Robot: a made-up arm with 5 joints.
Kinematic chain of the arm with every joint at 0, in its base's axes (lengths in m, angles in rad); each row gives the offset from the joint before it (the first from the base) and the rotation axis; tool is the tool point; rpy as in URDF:
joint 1: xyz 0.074 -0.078 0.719 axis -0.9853 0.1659 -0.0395
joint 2: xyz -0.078 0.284 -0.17 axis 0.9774 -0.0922 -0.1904
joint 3: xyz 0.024 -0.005 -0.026 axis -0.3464 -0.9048 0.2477
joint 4: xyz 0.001 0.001 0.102 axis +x
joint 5: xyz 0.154 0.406 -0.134 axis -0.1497 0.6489 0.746
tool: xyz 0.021 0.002 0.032 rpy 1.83 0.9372 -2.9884
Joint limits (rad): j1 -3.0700..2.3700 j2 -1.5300..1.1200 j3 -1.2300..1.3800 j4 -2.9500..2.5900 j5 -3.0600..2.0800
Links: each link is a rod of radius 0.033 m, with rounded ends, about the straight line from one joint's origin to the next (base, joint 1, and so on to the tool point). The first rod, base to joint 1, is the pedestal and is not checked.
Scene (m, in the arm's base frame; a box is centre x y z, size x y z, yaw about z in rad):
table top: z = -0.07
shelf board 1: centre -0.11 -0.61 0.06 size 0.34 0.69 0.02 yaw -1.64
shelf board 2: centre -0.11 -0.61 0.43 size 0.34 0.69 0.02 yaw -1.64
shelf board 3: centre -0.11 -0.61 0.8 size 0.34 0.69 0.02 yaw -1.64
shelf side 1: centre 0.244 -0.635 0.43 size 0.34 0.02 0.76 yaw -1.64
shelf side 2: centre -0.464 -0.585 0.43 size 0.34 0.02 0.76 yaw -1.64
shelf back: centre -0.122 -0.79 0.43 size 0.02 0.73 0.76 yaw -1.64
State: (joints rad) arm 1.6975 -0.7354 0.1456 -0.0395 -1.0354
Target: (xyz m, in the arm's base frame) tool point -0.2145 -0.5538 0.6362
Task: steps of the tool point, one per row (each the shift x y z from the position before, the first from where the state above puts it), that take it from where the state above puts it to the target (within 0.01 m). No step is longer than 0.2 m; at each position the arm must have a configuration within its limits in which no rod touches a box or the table.
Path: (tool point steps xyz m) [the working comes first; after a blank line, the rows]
Joints at the target: 1.7376 -0.8912 -0.9412 -1.0191 -1.1908
Straight joint move there: touches shelf board 2.

1: 0.0507 0.1106 -0.0596
2: 0.0032 0.1140 -0.0344
3: -0.0343 0.1233 -0.0171
4: -0.0554 0.1328 0.0086
5: -0.0594 0.1256 0.0429
6: -0.0201 -0.1379 0.0556
7: -0.0118 -0.1052 0.0905
8: -0.0027 -0.0648 0.1109
9: 0.0065 -0.0217 0.1160
10: 0.0146 0.0193 0.1059
11: -0.0128 -0.0886 -0.0137
12: -0.0063 -0.0862 0.0002
13: 0.0014 -0.0806 0.0135

